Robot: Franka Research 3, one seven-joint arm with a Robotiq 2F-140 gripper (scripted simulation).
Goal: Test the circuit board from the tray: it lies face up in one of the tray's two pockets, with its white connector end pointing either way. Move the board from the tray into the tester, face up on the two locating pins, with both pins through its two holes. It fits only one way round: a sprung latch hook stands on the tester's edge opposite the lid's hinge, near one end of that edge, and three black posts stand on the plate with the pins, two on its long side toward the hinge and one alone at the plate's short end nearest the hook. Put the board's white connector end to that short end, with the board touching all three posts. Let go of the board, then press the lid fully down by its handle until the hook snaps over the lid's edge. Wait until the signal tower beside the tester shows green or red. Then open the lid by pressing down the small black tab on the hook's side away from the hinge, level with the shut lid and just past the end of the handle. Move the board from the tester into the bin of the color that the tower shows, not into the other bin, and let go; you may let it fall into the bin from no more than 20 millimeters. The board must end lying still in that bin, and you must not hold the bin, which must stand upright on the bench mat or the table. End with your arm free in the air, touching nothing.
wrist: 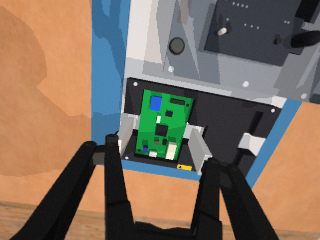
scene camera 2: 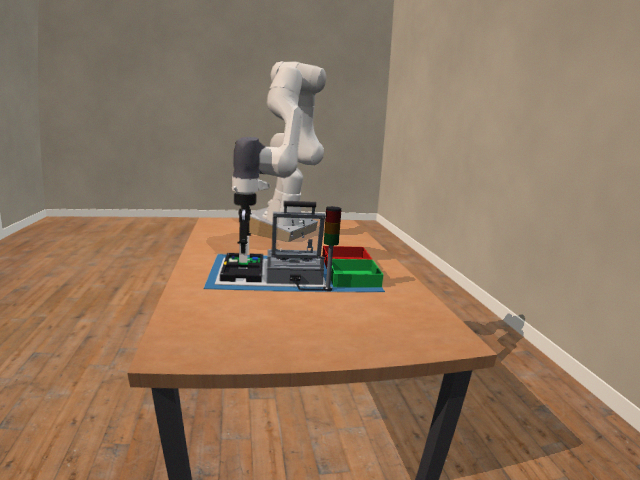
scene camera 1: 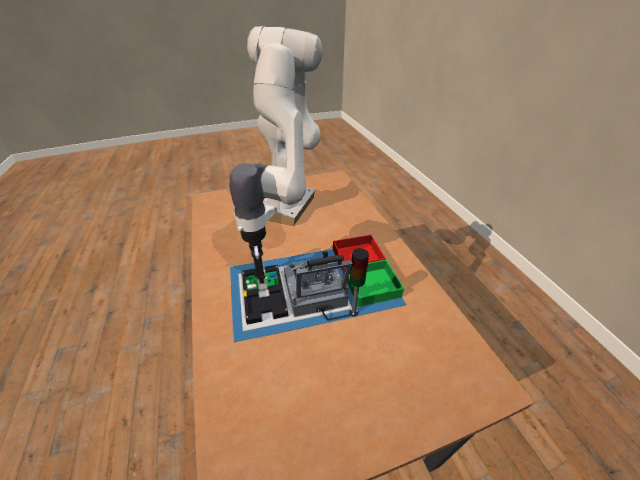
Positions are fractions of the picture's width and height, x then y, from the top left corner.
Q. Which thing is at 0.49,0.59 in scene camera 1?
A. A clear lid.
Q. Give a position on a clear lid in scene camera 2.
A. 0.46,0.49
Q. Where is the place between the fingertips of the gripper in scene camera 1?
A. At 0.41,0.58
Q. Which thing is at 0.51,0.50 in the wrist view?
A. A green circuit board.
